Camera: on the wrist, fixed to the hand. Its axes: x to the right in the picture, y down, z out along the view.
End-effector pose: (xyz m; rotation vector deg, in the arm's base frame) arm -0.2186 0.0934 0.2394 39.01 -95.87 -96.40
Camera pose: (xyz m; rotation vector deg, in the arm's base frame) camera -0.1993 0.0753 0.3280 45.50 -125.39 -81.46
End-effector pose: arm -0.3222 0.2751 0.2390 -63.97 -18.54 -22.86
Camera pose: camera -0.2716 0.2874 0.1626 -40.67 -30.79 -14.23
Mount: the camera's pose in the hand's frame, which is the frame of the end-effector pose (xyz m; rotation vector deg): 0.0090 0.0893 -0.0224 25.37 -8.94 -1.64
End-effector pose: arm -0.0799 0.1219 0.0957 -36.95 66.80 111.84
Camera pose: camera -0.1566 0.0787 0.1241 -15.40 81.22 92.25
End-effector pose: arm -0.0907 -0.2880 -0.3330 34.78 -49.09 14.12
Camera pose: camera -0.1098 -0.2031 -0.3015 60.82 -54.42 21.24
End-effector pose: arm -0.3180 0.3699 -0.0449 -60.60 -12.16 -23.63
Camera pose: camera -0.2723 0.3861 -0.1237 -37.29 -25.04 -16.61
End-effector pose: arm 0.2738 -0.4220 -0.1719 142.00 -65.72 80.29
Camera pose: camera 0.2039 -0.4824 -0.1772 -136.06 41.55 -75.56
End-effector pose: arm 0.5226 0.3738 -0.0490 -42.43 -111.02 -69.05
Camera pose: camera 0.5927 0.3896 0.0093 -33.47 -128.57 -40.50
